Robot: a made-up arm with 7 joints.
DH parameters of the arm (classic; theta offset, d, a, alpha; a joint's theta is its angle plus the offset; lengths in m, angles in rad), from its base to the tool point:
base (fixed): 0 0 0 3.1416
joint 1: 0 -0.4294 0 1.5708
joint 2: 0 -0.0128 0 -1.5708
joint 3: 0 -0.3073 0 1.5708
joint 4: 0 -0.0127 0 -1.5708
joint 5: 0 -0.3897 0 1.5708
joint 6: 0 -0.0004 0 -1.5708
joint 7: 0 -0.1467 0 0
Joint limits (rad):
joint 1: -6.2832..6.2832
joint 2: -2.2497..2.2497
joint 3: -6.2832..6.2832
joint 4: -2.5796..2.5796
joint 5: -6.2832..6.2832
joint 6: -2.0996..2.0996
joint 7: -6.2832..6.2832
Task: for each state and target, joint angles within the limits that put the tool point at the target. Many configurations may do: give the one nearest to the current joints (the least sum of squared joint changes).
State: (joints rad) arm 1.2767 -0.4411 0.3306 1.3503 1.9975 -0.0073 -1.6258
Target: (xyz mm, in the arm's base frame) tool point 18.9 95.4 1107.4
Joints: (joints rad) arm 1.3096 -0.9743 -0.0977 1.2806 1.9885 -0.1349 -1.6258
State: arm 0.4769 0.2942 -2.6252 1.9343 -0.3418 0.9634 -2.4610
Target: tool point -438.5 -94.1 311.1
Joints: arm -0.0760 -0.4495 -3.1775 1.8419 -0.4548 0.7641 -2.4610
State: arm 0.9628 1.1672 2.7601 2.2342 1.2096 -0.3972 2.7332
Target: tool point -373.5 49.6 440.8
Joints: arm 0.9395 0.3678 2.4202 2.4305 1.2388 -0.3258 2.7332
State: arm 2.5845 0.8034 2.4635 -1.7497 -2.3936 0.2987 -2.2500
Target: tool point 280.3 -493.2 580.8
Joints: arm 2.0986 0.5033 1.9011 -1.6076 -2.4079 0.1650 -2.2500
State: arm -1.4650 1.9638 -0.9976 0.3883 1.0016 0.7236 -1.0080
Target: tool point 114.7 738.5 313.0
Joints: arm -1.2210 1.4197 -1.0496 0.4093 0.9780 1.0229 -1.0080
